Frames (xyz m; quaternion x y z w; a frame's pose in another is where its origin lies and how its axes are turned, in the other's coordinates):
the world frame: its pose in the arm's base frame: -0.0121 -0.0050 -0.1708 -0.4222 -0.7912 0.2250 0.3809
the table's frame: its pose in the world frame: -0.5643 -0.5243 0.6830 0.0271 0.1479 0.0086 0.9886
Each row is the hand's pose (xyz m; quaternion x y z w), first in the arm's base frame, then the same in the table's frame.
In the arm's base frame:
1: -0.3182 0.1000 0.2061 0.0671 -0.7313 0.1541 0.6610
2: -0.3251 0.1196 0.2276 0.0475 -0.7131 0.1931 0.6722
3: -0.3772 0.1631 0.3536 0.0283 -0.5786 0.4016 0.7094
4: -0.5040 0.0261 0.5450 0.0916 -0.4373 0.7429 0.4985
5: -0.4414 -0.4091 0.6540 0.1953 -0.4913 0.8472 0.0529
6: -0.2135 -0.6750 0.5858 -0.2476 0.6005 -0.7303 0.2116
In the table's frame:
1: 1.0769 0.1275 -0.3834 0.3046 0.0242 -0.4196 0.8547
2: 1.1057 0.1194 -0.3828 0.3311 0.0275 -0.3799 0.8633
3: 1.2165 0.0288 -0.3822 0.5121 0.0321 -0.2080 0.8327
4: 1.2215 -0.2384 -0.3768 0.7202 -0.2121 0.0205 0.6602
5: 0.9165 -0.5193 -0.5593 0.6378 -0.6242 0.0569 0.4476
6: 0.6375 -0.5084 -0.7814 0.4420 -0.8259 -0.0393 0.3478

